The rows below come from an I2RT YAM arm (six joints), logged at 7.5 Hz.
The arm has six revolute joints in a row. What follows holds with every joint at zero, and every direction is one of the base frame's. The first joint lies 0.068 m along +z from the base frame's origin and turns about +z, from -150 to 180 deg. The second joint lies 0.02 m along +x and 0.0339 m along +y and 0.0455 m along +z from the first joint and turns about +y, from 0 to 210 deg. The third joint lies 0.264 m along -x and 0.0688 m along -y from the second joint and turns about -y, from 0 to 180 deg. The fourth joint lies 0.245 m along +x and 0.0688 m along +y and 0.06 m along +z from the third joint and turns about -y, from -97 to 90 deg. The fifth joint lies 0.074 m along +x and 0.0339 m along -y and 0.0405 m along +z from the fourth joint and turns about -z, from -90 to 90 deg. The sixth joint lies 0.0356 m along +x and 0.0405 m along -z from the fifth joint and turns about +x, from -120 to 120 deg. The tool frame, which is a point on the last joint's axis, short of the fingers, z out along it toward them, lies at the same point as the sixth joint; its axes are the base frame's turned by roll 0, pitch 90 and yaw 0 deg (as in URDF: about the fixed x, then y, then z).
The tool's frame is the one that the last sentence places.
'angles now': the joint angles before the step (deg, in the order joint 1, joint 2, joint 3, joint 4, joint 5, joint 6). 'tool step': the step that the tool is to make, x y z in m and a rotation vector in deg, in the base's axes. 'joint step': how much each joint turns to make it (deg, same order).
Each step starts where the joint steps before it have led.
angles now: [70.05, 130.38, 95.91, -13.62, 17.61, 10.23]
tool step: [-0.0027, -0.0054, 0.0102, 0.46, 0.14, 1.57]
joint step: [-0.01, -2.29, -1.60, -0.01, -1.27, -1.02]
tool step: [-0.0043, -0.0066, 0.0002, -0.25, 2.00, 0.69]
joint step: [0.09, -1.49, -2.05, -0.56, -1.74, 0.78]
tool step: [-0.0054, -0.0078, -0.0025, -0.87, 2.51, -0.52]
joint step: [0.21, -1.32, -2.13, -1.33, -1.10, 1.96]
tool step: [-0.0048, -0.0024, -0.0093, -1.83, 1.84, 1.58]
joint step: [0.33, 0.40, -0.91, -0.96, -1.66, -0.30]
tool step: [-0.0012, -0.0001, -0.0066, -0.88, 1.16, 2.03]
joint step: [0.00, 0.65, -0.23, -0.11, -1.86, -1.18]
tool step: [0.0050, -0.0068, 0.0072, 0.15, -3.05, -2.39]
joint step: [-0.61, -1.76, -1.56, 1.02, 3.33, -0.26]
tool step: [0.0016, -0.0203, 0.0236, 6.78, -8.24, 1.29]
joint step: [-0.89, -7.42, -9.35, 12.52, 2.48, -5.40]
